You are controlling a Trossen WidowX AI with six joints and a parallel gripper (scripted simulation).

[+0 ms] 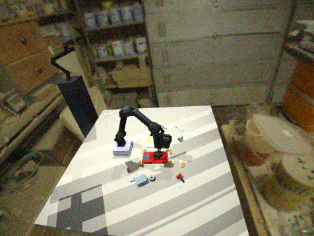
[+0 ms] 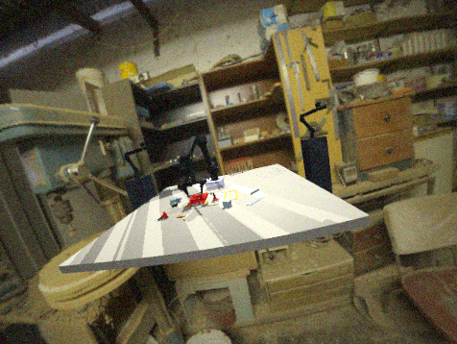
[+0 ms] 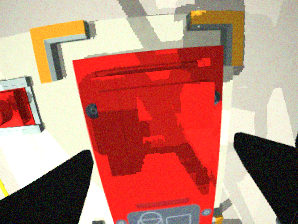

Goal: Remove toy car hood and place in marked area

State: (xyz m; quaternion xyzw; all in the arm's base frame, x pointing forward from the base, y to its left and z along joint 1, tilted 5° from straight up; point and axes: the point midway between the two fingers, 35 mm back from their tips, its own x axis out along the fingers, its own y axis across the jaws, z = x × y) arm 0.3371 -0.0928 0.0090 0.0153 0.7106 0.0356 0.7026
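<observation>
Now: the red hood 20 mm below my gripper tip. From my gripper tip the other things lie so: small wheel: 40 mm behind, 180 mm to the right, 50 mm below.
</observation>
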